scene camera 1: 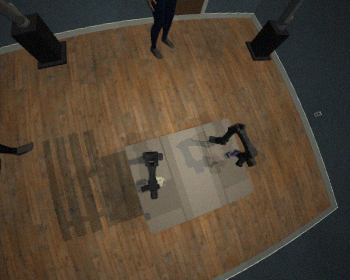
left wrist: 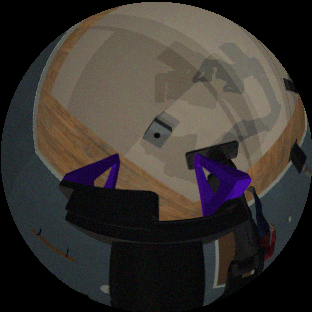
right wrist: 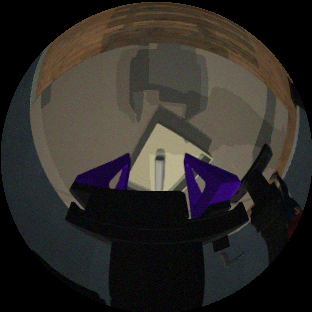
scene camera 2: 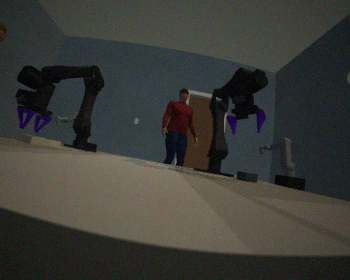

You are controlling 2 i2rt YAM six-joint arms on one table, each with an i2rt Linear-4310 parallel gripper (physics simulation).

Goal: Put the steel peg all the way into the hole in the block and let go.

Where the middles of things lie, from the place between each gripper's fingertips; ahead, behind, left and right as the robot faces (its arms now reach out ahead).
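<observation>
My right hand is now 30 mm above the pale tray (right wrist: 164,140), 50 mm to the right of it and 10 mm past it.
As for my left hand, I have it 170 mm above the tray at this moment, 50 mm short of it and 790 mm to the left of it.
</observation>
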